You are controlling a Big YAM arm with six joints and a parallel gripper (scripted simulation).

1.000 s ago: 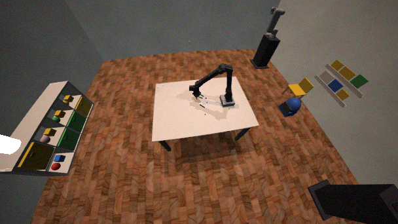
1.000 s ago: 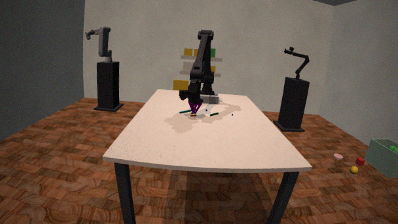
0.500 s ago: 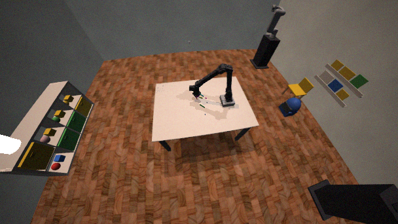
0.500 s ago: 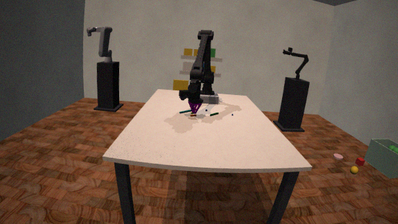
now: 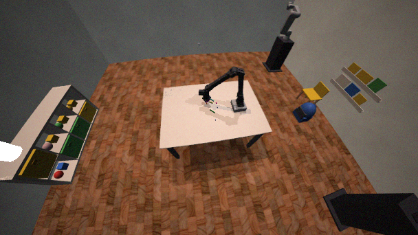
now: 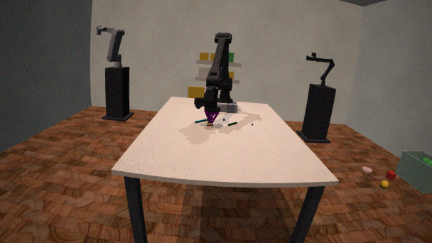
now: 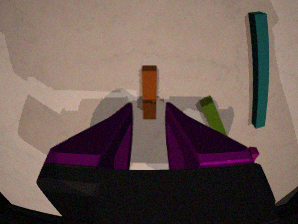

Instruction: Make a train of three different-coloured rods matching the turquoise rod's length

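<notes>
Now: the orange rod 20 mm below my hand. From my hand the other things lie so: magenta rod 130 mm behind, 20 mm to the left, 20 mm below; lime rod 60 mm behind, 20 mm below; turquoise rod 70 mm behind, 60 mm to the right, 20 mm below.
</notes>
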